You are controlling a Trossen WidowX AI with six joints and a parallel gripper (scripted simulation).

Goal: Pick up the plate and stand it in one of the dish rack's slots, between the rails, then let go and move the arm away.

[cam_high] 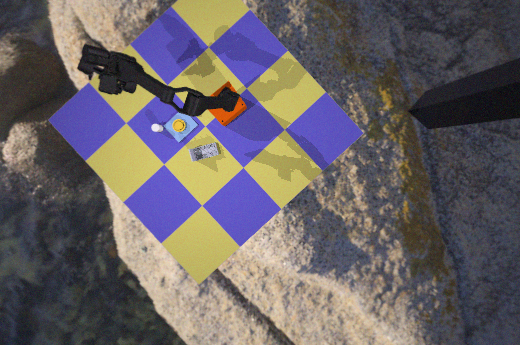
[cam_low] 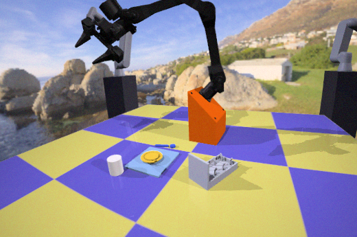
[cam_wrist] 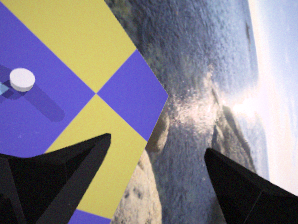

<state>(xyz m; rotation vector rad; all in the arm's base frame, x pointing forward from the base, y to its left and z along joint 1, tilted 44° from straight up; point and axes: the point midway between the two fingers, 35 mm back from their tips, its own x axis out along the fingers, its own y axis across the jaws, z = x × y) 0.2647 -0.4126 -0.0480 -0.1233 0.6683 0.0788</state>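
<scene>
My gripper tip is 35 cm above the yellow plate, 22 cm to the right of it and 3 cm past it. Also, from my gripper tip: light blue mat: 37 cm below, 22 cm to the left, 3 cm behind; white cylinder: 34 cm below, 14 cm to the left, 6 cm ahead; blue utensil: 37 cm below, 22 cm to the left, 14 cm behind.
</scene>
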